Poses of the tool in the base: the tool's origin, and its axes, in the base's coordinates. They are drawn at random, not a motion.
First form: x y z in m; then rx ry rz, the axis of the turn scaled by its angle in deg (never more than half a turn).
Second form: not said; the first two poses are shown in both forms.
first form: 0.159 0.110 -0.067 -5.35 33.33 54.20
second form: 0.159 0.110 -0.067 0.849 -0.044 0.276 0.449
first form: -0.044 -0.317 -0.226 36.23 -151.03 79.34
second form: -0.044 -0.317 -0.226 0.049 0.207 -0.865 0.454
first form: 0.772 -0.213 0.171 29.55 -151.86 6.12
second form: 0.772 -0.213 0.171 0.218 0.186 -0.957 0.039
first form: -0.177 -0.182 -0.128 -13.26 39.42 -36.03
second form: -0.177 -0.182 -0.128 0.887 -0.111 0.331 -0.302
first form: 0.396 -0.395 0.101 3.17 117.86 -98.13
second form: 0.396 -0.395 0.101 0.230 0.020 0.748 -0.623
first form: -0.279 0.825 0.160 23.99 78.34 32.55
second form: -0.279 0.825 0.160 0.718 0.189 0.618 0.257
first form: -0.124 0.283 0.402 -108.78 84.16 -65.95
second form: -0.124 0.283 0.402 0.237 -0.693 0.536 -0.420
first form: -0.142 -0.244 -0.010 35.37 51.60 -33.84
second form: -0.142 -0.244 -0.010 0.813 0.289 0.422 -0.277
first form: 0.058 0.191 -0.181 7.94 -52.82 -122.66
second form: 0.058 0.191 -0.181 0.392 0.055 -0.363 -0.843
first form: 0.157 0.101 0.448 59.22 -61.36 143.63
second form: 0.157 0.101 0.448 0.113 0.352 -0.365 0.854
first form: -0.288 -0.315 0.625 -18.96 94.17 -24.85
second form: -0.288 -0.315 0.625 0.648 -0.146 0.723 -0.191
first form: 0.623 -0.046 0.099 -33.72 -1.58 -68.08
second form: 0.623 -0.046 0.099 0.788 -0.273 -0.013 -0.552
